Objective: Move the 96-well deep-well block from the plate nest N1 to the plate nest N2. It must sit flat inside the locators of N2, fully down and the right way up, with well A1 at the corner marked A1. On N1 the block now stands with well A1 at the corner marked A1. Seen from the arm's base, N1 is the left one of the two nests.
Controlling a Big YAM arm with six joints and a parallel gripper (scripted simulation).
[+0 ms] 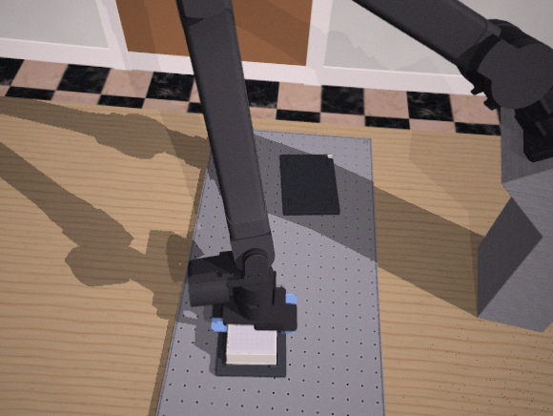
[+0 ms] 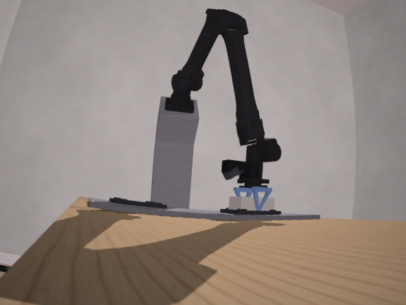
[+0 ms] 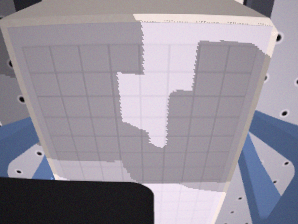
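Right now my hand is 1 cm below the white deep-well block. The rest, counted from my hand: dark plate nest N2 (1 cm behind, 36 cm to the right, 1 cm below); dark plate nest N1 (1 cm below).
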